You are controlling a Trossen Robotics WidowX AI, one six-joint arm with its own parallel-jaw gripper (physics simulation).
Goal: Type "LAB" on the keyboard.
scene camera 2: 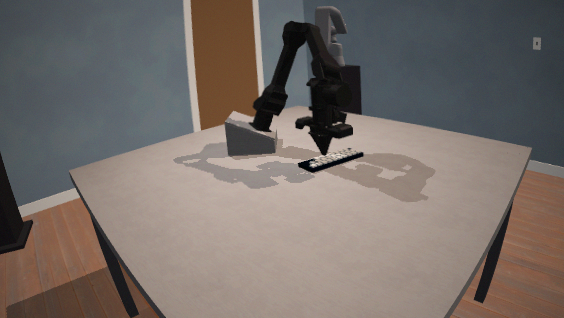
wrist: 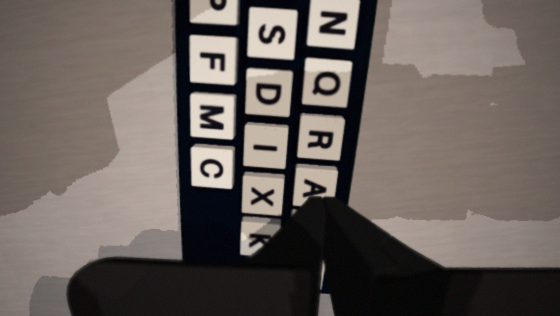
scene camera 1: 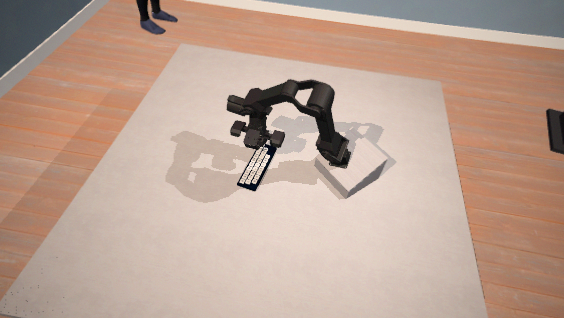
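Where they show: gripper, fingertip midpoint: (scene camera 2: 324,155) (wrist: 321,209) (scene camera 1: 257,149); arm's base, link origin: (scene camera 2: 259,127) (scene camera 1: 340,158).
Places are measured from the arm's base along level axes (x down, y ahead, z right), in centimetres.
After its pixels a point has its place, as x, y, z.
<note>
A narrow dark navy keyboard (scene camera 1: 256,167) {5.5, 26.8, -12.4} (scene camera 2: 334,159) {5.8, 30.0, -9.2} (wrist: 210,220) {6.2, 25.4, -3.3} with three rows of white letter keys lies flat on the table. My gripper (scene camera 1: 262,146) {3.8, 29.6, -5.7} (scene camera 2: 324,152) {3.8, 29.6, -5.7} (wrist: 321,209) {3.8, 29.6, -5.7} is shut and empty, pointing down over one end of the keyboard. In the wrist view its tips overlap the lower right part of the A key (wrist: 314,189) {5.7, 29.5, -5.6}. The R key (wrist: 321,137) {5.7, 29.4, -7.7} is just above the A, and the X key (wrist: 263,194) {5.7, 27.6, -5.1} is to its left. The fingers partly hide the K key (wrist: 257,236) {5.7, 27.5, -3.2}. The L and B keys do not show in the wrist view. I cannot tell whether the tips touch a key.
The arm rises from a grey wedge-shaped base block (scene camera 1: 367,162) {-2.3, -9.2, 0.6} (scene camera 2: 250,141) {2.9, 4.2, 5.9} beside the keyboard on the pale table (scene camera 1: 280,250) {7.5, 6.6, -36.8} (scene camera 2: 280,225) {7.5, 51.3, 21.7}. A person's feet (scene camera 1: 152,26) show on the floor beyond the table. A grey robot arm (scene camera 2: 324,30) stands behind the table.
</note>
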